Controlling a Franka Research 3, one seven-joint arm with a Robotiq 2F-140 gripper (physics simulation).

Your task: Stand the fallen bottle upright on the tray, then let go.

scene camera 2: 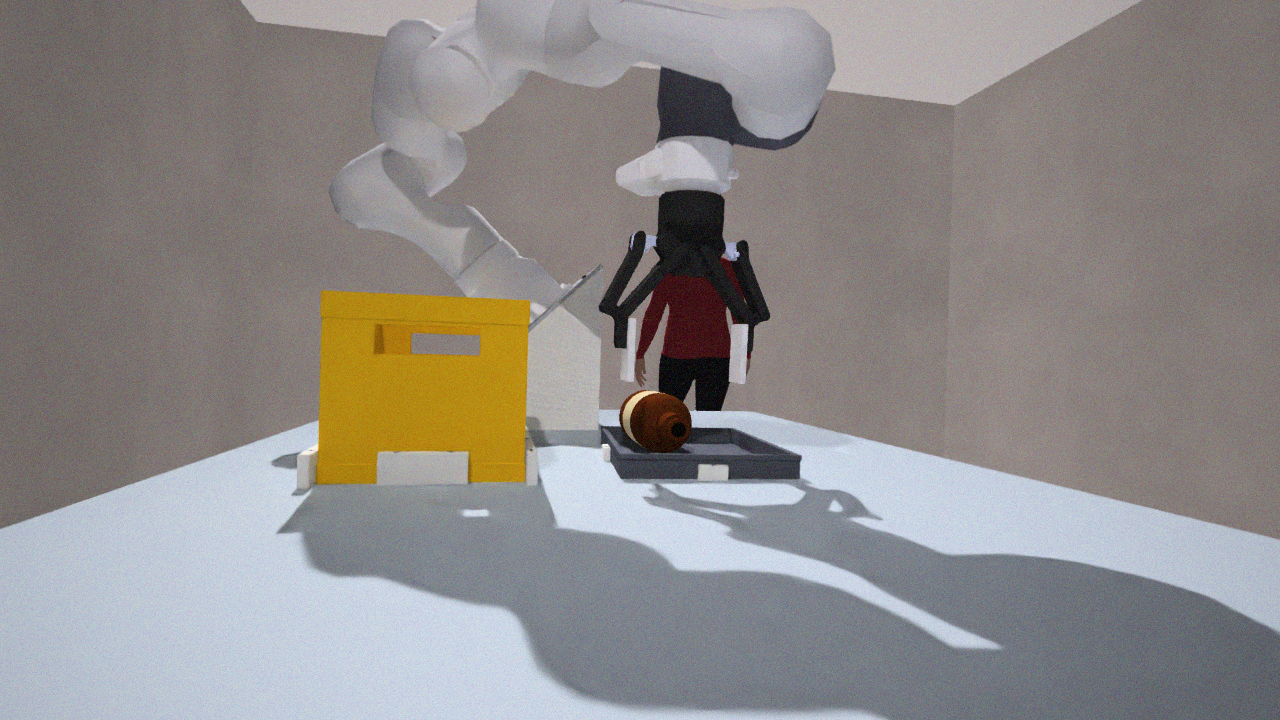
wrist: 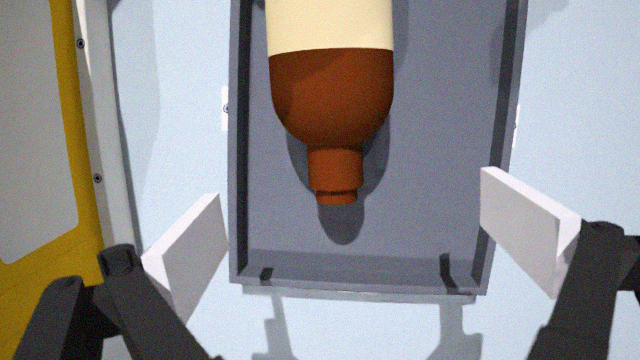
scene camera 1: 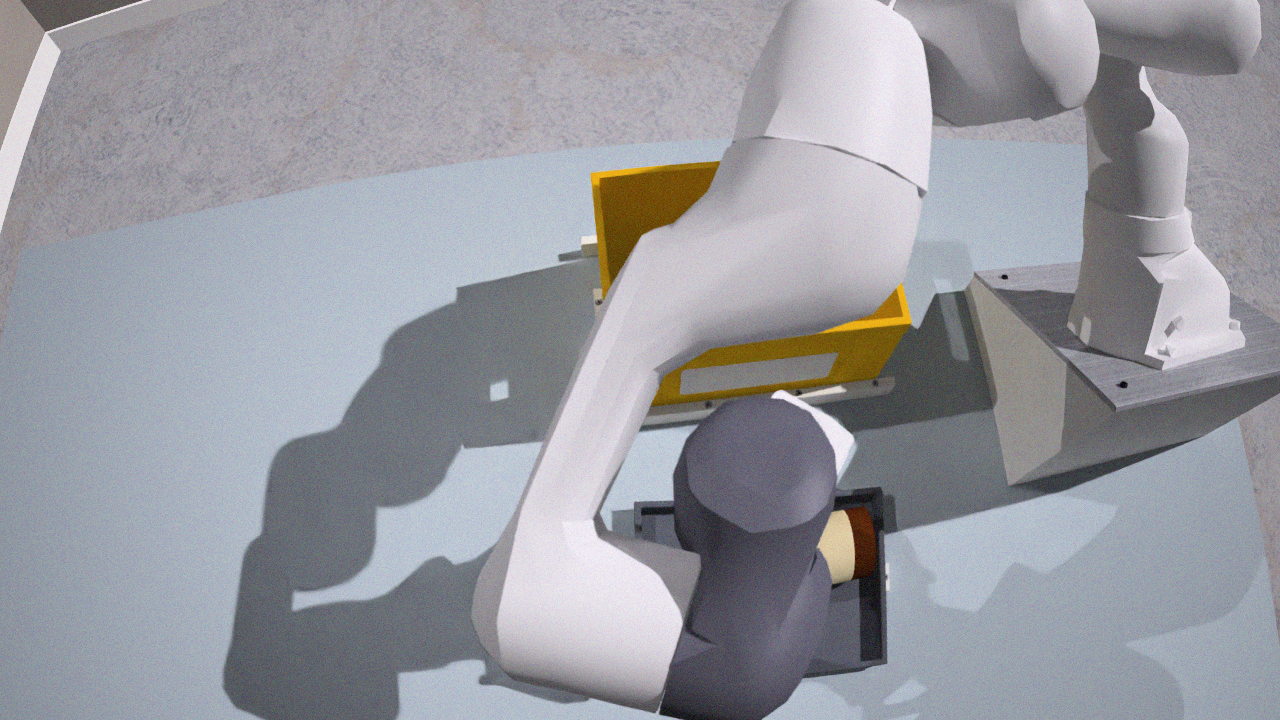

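The brown bottle (scene camera 1: 839, 548) (scene camera 2: 657, 420) (wrist: 330, 95) with a cream label lies on its side in the dark grey tray (scene camera 1: 845, 631) (scene camera 2: 662, 469) (wrist: 440, 150). It lies nearer the tray's yellow-crate side; its neck points toward scene camera 2, its base toward the robot's mount. My gripper (scene camera 2: 683, 365) (wrist: 352, 209) is wide open and empty, above the tray and higher than the bottle. In the wrist view the bottle's neck end shows between and slightly beyond the fingertips, touching neither; its base is out of view. In scene camera 1 the arm hides the gripper and most of the bottle.
A yellow crate (scene camera 1: 626, 205) (scene camera 2: 420, 402) (wrist: 90, 250) with white strips at its foot stands beside the tray. The robot's wedge-shaped mount (scene camera 1: 1029, 385) (scene camera 2: 563, 376) stands past the tray's far end. A person in a red top (scene camera 2: 693, 322) stands beyond the table.
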